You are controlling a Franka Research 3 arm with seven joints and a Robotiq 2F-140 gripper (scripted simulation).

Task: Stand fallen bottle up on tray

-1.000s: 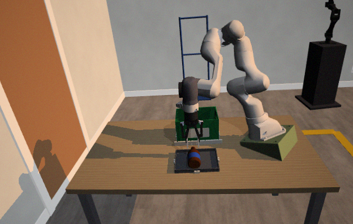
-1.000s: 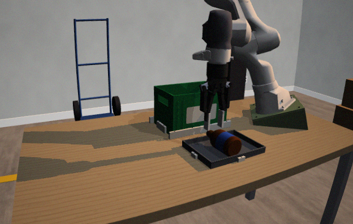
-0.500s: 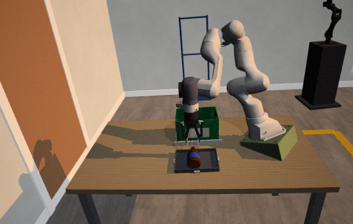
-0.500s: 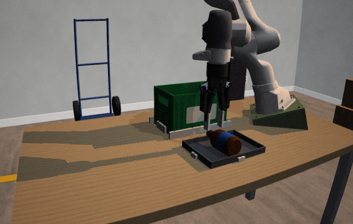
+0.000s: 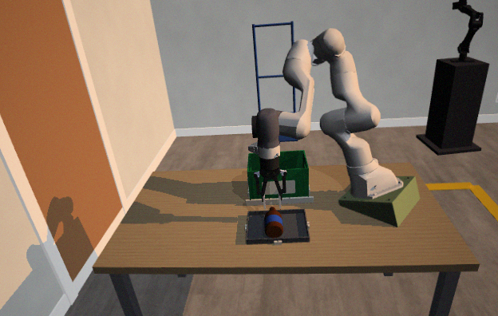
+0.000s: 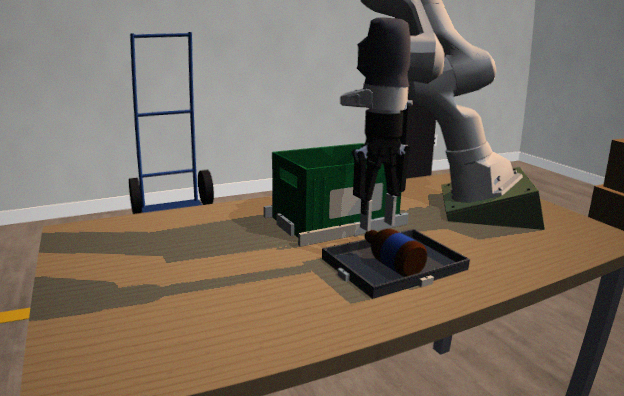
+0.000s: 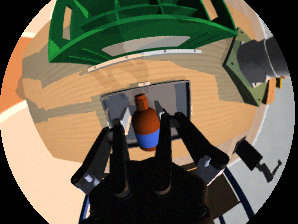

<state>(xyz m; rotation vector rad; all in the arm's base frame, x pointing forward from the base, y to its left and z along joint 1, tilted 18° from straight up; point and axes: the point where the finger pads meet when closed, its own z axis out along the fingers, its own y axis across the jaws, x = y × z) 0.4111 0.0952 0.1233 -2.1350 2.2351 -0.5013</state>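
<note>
My gripper is now 5 cm to the right of the bottle and 6 cm above it. From my hand the other things lie so: green crate (5 cm behind, 22 cm to the right, 2 cm below); tray (1 cm behind, 5 cm to the left, 9 cm below).
</note>
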